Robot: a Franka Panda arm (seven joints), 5 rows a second.
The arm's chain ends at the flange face. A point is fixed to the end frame.
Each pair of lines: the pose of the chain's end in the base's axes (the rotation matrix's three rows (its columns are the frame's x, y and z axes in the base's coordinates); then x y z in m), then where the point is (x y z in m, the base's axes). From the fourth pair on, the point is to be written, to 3 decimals.
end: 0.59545 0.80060 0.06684; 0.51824 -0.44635 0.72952; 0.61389 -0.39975 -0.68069; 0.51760 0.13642 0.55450
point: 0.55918 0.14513 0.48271
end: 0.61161 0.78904 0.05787; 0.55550 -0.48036 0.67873; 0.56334 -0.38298 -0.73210; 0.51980 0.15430 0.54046
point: 0.55995 0.15754 0.46741
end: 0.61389 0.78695 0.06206; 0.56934 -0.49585 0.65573; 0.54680 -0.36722 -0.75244; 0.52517 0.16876 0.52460
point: 0.56541 0.16956 0.45153
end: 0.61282 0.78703 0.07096; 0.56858 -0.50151 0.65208; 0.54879 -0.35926 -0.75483; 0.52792 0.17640 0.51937
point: 0.569 0.177 0.447
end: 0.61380 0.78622 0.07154; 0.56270 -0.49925 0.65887; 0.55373 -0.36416 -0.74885; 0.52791 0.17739 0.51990
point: 0.569 0.178 0.447
